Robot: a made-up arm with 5 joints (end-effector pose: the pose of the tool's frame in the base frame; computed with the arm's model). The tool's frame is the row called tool.
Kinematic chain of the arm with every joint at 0, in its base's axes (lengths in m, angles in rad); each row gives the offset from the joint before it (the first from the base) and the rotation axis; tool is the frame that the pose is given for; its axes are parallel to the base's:
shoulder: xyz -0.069 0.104 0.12 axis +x
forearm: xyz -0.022 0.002 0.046 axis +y
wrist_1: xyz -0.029 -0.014 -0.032 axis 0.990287 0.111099 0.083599
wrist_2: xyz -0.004 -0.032 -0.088 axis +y
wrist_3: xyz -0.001 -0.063 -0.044 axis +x
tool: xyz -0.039 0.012 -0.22
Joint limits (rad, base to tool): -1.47..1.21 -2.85..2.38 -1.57..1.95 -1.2..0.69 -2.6..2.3
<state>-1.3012 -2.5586 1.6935 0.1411 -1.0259</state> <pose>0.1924 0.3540 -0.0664 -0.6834 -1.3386 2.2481</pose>
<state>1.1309 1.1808 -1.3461 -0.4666 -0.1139</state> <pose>-0.0669 -0.0590 -0.2113 -0.0652 -0.1541 0.9589</pose>
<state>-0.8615 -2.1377 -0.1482 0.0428 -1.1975</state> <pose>0.1278 -0.0457 0.4345 -1.1994 -2.3244 -0.5837</pose>
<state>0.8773 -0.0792 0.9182 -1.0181 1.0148</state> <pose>-0.0383 0.2675 0.2657 2.5547 -1.2655 -0.3945</pose>
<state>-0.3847 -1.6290 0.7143 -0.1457 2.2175</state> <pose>-0.1071 0.1218 0.0660 1.7878 0.1661 2.0910</pose>
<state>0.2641 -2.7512 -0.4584 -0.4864 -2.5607</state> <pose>0.0132 -0.0769 -0.0051 -0.0990 -0.1651 2.9331</pose>
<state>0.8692 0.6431 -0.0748 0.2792 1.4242</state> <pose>-0.2688 0.2049 0.1684 2.0266 1.0740 -0.2964</pose>
